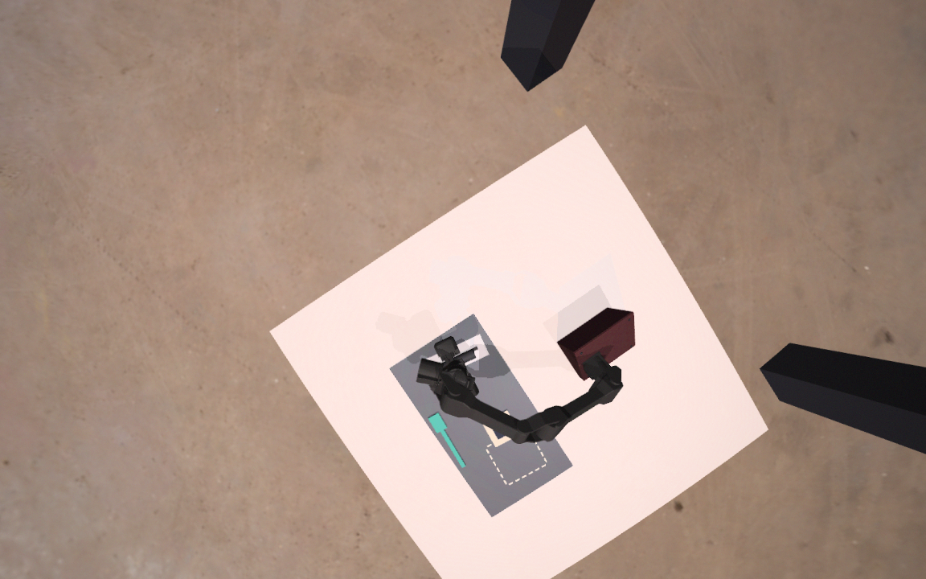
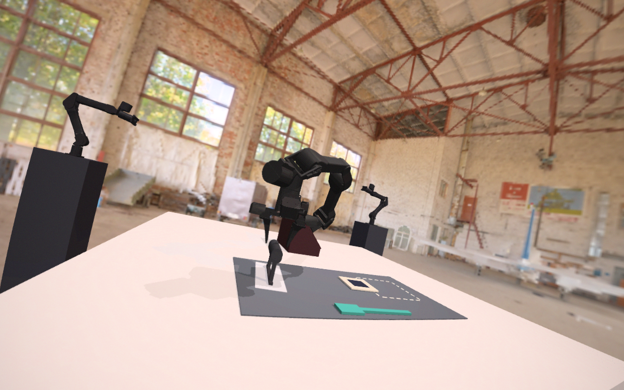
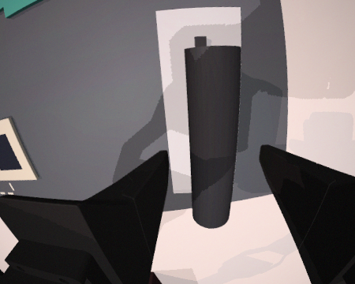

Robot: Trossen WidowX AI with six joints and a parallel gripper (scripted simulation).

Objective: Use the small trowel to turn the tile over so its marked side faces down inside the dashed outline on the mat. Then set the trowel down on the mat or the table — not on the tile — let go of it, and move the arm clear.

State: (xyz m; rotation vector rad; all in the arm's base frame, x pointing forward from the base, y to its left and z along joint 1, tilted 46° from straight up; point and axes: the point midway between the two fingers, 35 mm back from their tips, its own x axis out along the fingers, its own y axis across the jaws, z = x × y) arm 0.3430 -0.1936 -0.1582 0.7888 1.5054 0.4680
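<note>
The trowel is 2 cm behind my gripper tip and 5 cm below it. From my gripper tip the other things lie so: cream tile (2 cm ahead, 29 cm to the left, 8 cm below); teal flat piece (19 cm ahead, 19 cm to the left, 8 cm below); grey mat (6 cm ahead, 22 cm to the left, 11 cm below).
</note>
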